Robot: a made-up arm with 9 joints. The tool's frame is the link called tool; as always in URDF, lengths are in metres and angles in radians. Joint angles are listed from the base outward. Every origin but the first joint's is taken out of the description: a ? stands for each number. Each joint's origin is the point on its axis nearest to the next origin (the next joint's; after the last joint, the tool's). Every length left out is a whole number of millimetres.
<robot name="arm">
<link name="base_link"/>
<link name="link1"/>
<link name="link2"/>
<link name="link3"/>
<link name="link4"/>
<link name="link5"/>
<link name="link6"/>
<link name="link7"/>
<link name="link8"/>
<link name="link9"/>
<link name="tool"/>
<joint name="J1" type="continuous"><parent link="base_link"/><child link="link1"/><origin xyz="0.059 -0.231 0.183" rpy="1.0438 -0.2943 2.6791"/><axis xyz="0 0 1"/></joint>
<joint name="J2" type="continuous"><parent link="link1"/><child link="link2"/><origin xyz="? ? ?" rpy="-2.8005 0.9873 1.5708"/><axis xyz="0 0 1"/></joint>
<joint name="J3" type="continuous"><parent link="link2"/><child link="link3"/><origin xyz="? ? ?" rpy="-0.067 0.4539 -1.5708"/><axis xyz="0 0 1"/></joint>
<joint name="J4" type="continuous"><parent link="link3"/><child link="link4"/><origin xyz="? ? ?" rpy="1.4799 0.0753 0.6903"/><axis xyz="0 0 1"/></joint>
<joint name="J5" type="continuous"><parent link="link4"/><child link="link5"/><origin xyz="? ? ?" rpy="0.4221 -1.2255 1.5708"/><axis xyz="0 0 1"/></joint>
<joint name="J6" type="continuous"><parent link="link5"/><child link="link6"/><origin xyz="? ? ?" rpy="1.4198 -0.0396 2.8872"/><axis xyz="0 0 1"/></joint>
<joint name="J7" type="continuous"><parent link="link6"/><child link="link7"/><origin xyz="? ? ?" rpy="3.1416 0 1.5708"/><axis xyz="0 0 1"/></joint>
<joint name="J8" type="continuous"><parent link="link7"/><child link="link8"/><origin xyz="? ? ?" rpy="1.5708 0 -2.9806"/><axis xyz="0 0 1"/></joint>
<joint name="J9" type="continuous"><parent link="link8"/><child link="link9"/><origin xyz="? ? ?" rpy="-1.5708 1.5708 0"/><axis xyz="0 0 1"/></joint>
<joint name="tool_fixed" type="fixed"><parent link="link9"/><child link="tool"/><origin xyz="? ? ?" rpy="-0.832 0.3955 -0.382"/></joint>
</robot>
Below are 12 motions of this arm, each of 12 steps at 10 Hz.
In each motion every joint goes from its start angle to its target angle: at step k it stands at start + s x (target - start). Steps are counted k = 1, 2, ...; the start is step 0. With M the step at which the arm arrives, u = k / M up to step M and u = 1 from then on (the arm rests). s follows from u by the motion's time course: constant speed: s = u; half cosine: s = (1 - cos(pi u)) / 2; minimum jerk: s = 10 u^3 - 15 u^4 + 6 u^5.
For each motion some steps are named. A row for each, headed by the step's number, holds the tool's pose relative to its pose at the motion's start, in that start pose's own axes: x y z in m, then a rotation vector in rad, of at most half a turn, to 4 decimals.
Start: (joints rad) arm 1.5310 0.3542 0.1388 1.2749 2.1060 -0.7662 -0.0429 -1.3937 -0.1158
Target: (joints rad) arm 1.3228 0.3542 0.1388 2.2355 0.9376 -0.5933 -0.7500 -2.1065 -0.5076
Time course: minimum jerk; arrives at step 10
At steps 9, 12:
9: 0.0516 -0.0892 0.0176 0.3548 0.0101 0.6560
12: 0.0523 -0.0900 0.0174 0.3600 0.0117 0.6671

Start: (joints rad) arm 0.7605 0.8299 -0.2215 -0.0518 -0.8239 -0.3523 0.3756 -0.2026 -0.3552
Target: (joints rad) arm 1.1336 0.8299 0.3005 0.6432 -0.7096 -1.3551 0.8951 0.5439 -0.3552
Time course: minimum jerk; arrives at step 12
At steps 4, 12:
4: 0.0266 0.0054 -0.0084 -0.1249 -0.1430 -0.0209
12: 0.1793 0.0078 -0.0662 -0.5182 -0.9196 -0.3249

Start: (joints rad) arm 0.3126 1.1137 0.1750 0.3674 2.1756 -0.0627 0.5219 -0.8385 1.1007
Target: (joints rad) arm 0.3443 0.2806 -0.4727 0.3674 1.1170 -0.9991 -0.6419 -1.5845 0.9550
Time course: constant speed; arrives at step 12
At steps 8, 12:
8: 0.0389 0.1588 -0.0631 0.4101 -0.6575 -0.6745
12: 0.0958 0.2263 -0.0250 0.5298 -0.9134 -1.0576

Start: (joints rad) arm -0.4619 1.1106 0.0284 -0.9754 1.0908 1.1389 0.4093 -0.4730 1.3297
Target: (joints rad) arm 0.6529 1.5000 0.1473 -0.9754 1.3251 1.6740 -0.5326 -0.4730 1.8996
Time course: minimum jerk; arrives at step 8
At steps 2, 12:
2: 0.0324 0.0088 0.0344 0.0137 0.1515 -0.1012
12: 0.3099 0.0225 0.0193 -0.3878 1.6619 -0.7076

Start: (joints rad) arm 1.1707 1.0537 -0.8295 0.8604 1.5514 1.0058 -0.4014 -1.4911 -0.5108
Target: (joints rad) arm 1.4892 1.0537 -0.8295 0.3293 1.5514 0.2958 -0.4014 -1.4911 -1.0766
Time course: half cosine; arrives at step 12
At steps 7, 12:
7: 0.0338 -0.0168 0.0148 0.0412 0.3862 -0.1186
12: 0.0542 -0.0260 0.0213 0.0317 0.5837 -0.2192

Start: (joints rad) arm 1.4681 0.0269 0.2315 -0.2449 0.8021 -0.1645 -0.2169 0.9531 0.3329
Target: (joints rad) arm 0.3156 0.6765 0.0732 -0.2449 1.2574 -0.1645 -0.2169 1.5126 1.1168
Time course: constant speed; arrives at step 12
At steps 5, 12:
5: 0.1451 0.1196 -0.0556 -0.5722 -0.0269 -0.2252
12: 0.4021 0.0861 -0.1340 -1.2554 0.2725 -0.4182

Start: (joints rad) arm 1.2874 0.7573 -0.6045 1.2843 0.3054 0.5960 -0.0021 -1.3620 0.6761
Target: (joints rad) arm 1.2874 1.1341 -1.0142 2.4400 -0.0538 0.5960 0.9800 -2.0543 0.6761
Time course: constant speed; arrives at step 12
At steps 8, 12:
8: 0.0202 -0.0028 0.0556 1.2233 -0.3017 0.4259
12: 0.0450 -0.0164 0.0773 1.7561 -0.5474 0.6640

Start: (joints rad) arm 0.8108 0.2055 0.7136 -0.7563 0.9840 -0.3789 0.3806 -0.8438 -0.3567
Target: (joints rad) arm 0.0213 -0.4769 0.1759 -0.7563 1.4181 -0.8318 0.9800 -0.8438 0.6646
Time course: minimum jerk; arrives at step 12
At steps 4, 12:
4: -0.0760 -0.0609 0.0203 -0.2592 0.1241 0.3706
12: -0.2130 -0.1725 0.2419 0.0155 0.6253 1.6025

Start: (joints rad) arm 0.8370 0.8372 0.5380 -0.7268 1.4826 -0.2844 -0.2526 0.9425 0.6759
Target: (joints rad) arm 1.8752 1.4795 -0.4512 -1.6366 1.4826 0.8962 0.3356 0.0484 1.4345
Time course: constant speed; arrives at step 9
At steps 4, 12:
4: -0.0720 -0.1070 0.2643 0.4855 0.4801 0.6185
12: 0.0944 -0.1231 0.4303 0.6537 1.0859 0.9572

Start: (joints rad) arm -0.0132 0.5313 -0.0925 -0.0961 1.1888 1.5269 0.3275 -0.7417 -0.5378
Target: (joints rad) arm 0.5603 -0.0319 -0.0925 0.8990 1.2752 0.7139 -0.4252 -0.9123 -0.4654
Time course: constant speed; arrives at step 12
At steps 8, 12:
8: -0.2035 -0.1693 0.3107 -0.5956 0.8877 -0.3260
12: -0.1912 -0.1435 0.4828 -0.7623 1.4274 -0.4790

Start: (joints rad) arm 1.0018 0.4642 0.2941 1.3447 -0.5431 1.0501 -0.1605 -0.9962 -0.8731
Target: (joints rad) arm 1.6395 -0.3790 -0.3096 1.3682 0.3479 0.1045 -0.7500 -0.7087 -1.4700
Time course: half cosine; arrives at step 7
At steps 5, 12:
5: 0.0273 0.2665 -0.2672 1.3866 0.0136 -1.0671
12: 0.0272 0.3637 -0.2831 1.7644 0.2588 -1.2572

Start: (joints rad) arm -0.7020 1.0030 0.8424 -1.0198 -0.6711 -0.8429 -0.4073 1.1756 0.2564
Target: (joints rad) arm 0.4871 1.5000 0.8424 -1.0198 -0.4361 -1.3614 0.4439 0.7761 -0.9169
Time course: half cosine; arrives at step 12
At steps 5, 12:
5: 0.0746 -0.0418 -0.0146 0.2097 -0.4811 -0.0253
12: 0.1902 -0.0738 0.0480 0.7126 -1.0252 0.6689

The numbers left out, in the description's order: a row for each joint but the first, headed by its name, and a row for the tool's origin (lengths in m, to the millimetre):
J2: -0.065 0.105 0
J3: 0.174 0.106 0
J4: -0.11 0.022 0
J5: -0.012 -0.087 0
J6: 0.035 -0.005 0
J7: 0.193 -0.116 0
J8: 0.02 0.013 0
J9: 0.002 -0.014 0
tool: -0.019 0.04 0

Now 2 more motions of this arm.
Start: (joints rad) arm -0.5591 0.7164 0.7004 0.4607 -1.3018 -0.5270 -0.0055 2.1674 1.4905
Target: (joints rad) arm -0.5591 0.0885 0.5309 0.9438 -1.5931 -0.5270 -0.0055 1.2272 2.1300
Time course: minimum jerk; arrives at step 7
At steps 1, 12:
1: -0.0014 -0.0034 -0.0046 -0.0056 -0.0351 0.0118
12: 0.0379 -0.1969 -0.1486 -0.2117 -1.3479 0.5555

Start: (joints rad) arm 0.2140 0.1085 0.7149 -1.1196 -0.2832 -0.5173 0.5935 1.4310 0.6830
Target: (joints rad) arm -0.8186 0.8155 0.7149 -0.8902 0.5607 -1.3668 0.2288 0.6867 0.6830
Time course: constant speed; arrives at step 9
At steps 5, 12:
5: 0.0427 0.0645 0.0691 0.0350 -0.1118 -0.1758
12: 0.1554 0.1448 0.0735 0.0248 -0.2556 -0.4090

